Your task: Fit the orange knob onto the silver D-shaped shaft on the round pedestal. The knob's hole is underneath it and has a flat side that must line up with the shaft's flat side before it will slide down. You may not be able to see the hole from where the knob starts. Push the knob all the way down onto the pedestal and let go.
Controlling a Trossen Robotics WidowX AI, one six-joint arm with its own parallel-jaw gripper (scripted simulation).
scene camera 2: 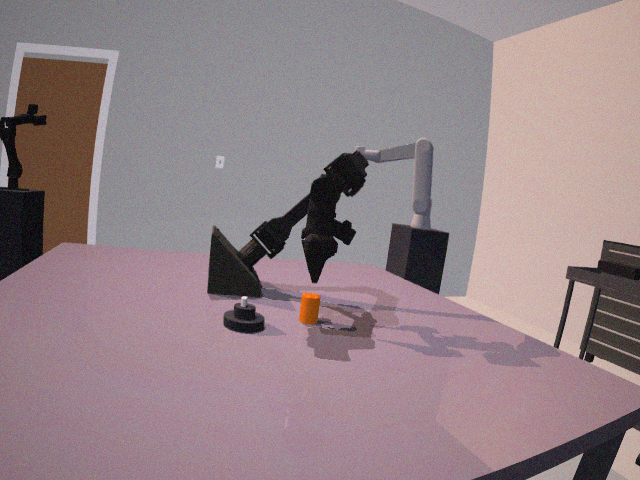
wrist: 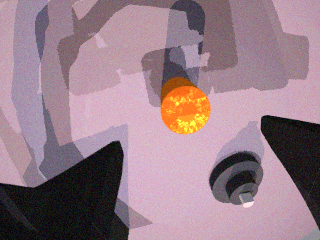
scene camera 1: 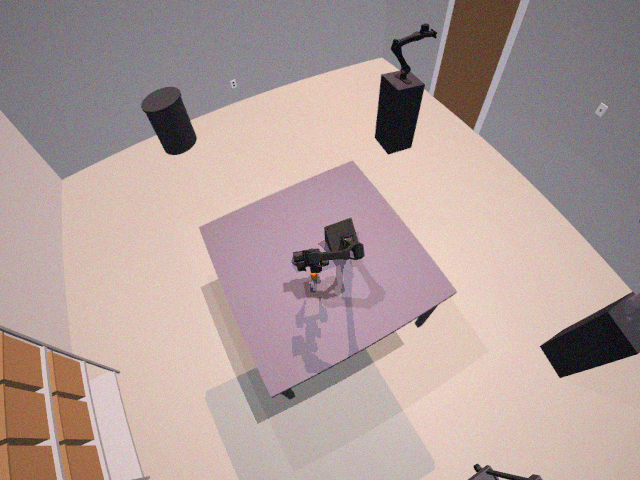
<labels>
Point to an orange knob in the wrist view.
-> At 184, 109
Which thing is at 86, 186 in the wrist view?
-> My gripper.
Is my gripper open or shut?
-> Open.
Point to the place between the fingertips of my gripper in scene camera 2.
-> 312, 278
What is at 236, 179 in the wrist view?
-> A round black pedestal.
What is my gripper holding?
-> Nothing.
</labels>
